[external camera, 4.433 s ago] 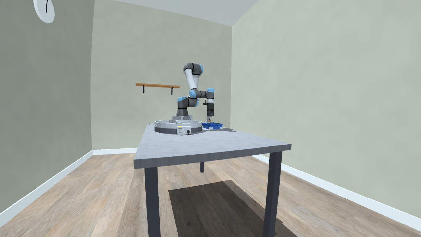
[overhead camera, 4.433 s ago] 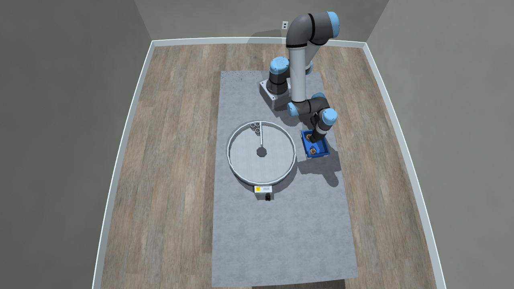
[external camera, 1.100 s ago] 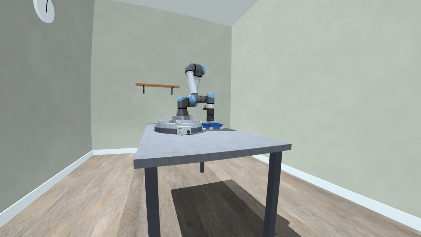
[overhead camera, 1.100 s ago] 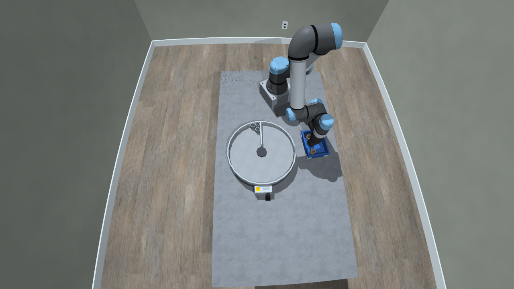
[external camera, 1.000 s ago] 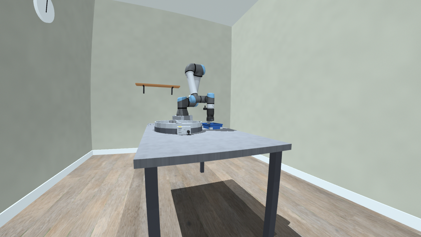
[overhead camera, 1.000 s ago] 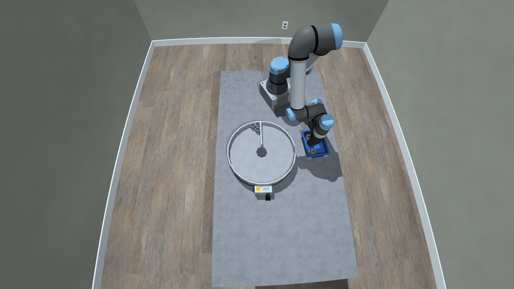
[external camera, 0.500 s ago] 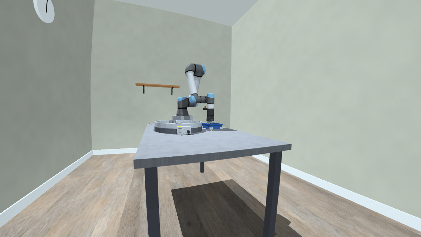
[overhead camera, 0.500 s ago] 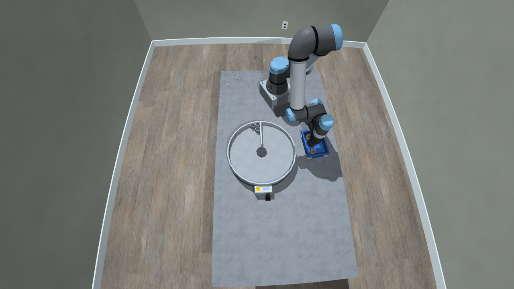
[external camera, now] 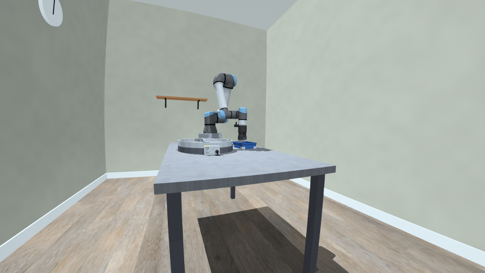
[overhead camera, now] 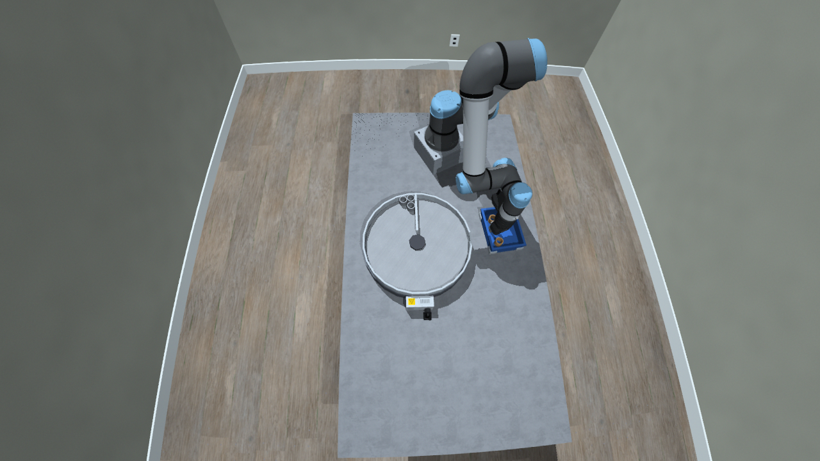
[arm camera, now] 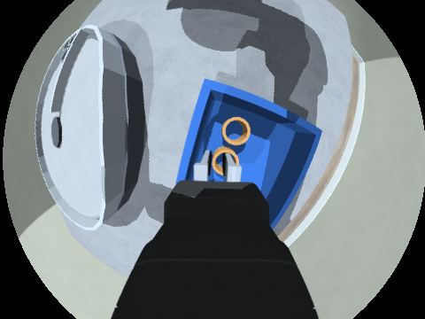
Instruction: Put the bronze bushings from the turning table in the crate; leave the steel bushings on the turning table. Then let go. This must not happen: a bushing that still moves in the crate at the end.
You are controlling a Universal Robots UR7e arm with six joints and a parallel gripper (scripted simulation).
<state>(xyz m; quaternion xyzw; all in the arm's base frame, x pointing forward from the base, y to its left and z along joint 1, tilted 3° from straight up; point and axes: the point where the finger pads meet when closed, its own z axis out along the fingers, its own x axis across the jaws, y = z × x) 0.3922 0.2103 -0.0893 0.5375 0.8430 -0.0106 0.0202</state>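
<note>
The blue crate lies 4 cm to the left of my hand and 1 cm ahead of it. Also, from my hand: round turning table (32 cm to the right, 9 cm ahead, 2 cm above).
</note>
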